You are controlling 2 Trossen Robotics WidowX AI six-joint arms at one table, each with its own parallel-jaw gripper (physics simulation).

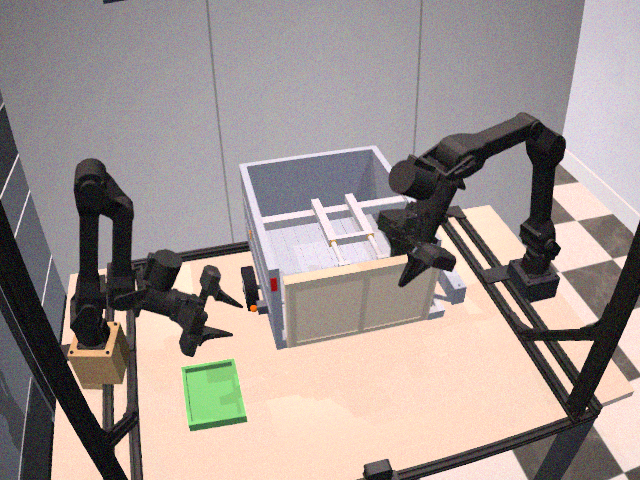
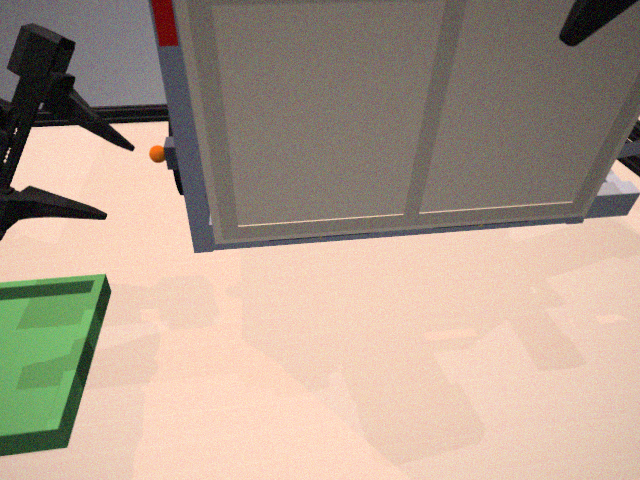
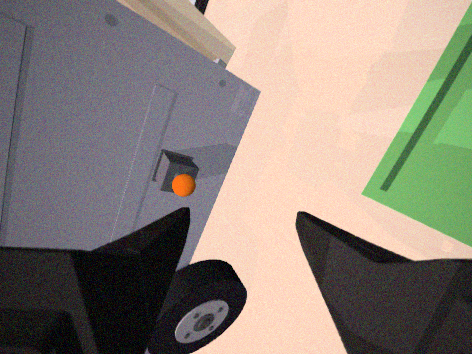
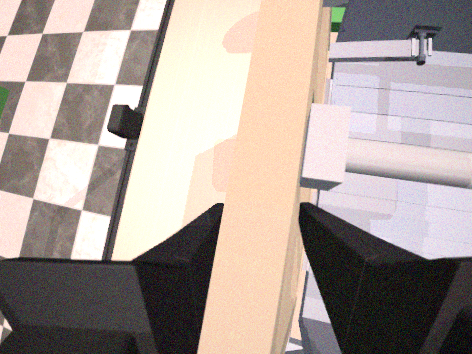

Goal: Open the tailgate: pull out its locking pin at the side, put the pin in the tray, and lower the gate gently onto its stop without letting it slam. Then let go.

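Frame: origin at the left arm's base, x right, y ahead, z up, level; metres.
Where they show: left gripper, fingertip midpoint: (image 1: 237, 321) (image 2: 120, 183) (image 3: 243, 216); right gripper, fingertip midpoint: (image 1: 394, 281) (image 2: 541, 39); left arm's base, link origin: (image 1: 93, 338); right arm's base, link origin: (image 1: 534, 268).
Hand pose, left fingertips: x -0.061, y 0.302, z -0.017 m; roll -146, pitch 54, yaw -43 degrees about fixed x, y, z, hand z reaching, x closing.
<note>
Each offset is from my left fingertips to the top centre of the thing. "*": to the spot under its first point.
The beige tailgate (image 1: 358, 300) (image 2: 347, 110) (image 4: 263, 175) stands upright at the front of the grey trailer bed @(* dx -0.049, dy +0.056, dz +0.185 m) (image 1: 257, 233). My right gripper (image 1: 413, 269) (image 4: 261, 211) is shut on the tailgate's top edge near its right end. The locking pin, with an orange ball head @(dx -0.009, dy +0.036, dz +0.033 m) (image 1: 253, 308) (image 2: 156, 153) (image 3: 183, 185), sits in its bracket on the trailer's left side. My left gripper (image 1: 225, 316) (image 3: 243, 216) is open and empty, a short way left of the pin. The green tray @(dx +0.129, dy -0.055, dz -0.070 m) (image 1: 213, 392) (image 2: 90, 324) (image 3: 396, 175) lies on the table in front of the left gripper.
A black trailer wheel @(* dx -0.110, dy +0.020, dz -0.002 m) (image 1: 249, 286) (image 3: 206, 302) sits just behind the pin. A white ladder frame @(* dx -0.317, dy +0.241, dz +0.006 m) (image 1: 342, 224) lies inside the bed. A grey stop block @(* dx +0.072, dy +0.417, dz +0.131 m) (image 1: 453, 286) stands at the trailer's right. Black rails (image 1: 499, 286) run along the table's right edge.
</note>
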